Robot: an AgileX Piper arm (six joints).
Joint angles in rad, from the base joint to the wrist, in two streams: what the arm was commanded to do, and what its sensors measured. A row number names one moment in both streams.
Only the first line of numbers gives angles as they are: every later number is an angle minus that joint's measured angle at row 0.
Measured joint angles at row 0:
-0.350 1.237 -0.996 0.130 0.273 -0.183
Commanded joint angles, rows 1 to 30:
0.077 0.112 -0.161 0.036 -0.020 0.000
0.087 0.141 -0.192 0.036 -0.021 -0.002
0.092 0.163 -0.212 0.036 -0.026 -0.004
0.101 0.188 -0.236 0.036 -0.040 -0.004
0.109 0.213 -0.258 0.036 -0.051 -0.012
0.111 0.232 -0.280 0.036 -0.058 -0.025
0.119 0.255 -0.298 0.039 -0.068 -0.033
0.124 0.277 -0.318 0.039 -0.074 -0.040
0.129 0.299 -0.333 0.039 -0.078 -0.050
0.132 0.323 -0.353 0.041 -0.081 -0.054
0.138 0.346 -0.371 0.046 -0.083 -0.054
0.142 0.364 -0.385 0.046 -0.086 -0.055
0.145 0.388 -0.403 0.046 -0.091 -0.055
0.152 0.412 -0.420 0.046 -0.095 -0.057
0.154 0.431 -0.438 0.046 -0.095 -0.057
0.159 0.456 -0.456 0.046 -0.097 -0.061
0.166 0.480 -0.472 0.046 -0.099 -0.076
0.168 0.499 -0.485 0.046 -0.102 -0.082
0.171 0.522 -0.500 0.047 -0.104 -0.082
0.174 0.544 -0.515 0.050 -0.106 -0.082
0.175 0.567 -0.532 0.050 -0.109 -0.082
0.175 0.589 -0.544 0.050 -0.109 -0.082
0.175 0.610 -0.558 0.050 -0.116 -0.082
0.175 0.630 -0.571 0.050 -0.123 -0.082
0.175 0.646 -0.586 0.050 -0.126 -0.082
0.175 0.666 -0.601 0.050 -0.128 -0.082
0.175 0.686 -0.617 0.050 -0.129 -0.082
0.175 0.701 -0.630 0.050 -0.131 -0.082
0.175 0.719 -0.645 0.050 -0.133 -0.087
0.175 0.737 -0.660 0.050 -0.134 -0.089
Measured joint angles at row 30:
0.173 0.682 -0.603 0.050 -0.116 -0.070
